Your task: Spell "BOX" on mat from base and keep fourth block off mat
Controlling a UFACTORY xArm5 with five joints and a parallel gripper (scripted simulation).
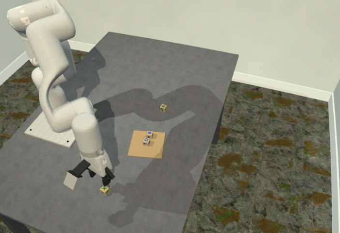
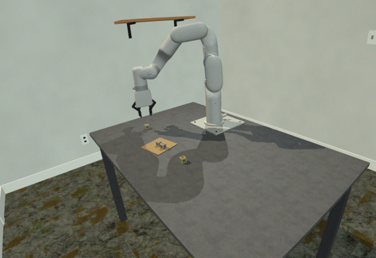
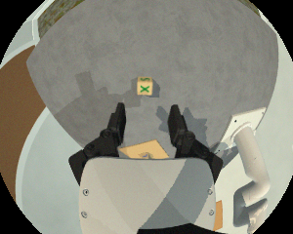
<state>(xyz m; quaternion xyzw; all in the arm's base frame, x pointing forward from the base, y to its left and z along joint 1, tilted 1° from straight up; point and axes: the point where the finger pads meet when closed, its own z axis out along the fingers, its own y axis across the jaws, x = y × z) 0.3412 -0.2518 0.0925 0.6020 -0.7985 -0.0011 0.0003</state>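
My hand is 90 mm above the X block. Round my hand: B block: 70 mm ahead, 300 mm to the left, 90 mm below; tan mat: 70 mm ahead, 260 mm to the left, 100 mm below; O block: 70 mm ahead, 260 mm to the left, 90 mm below.
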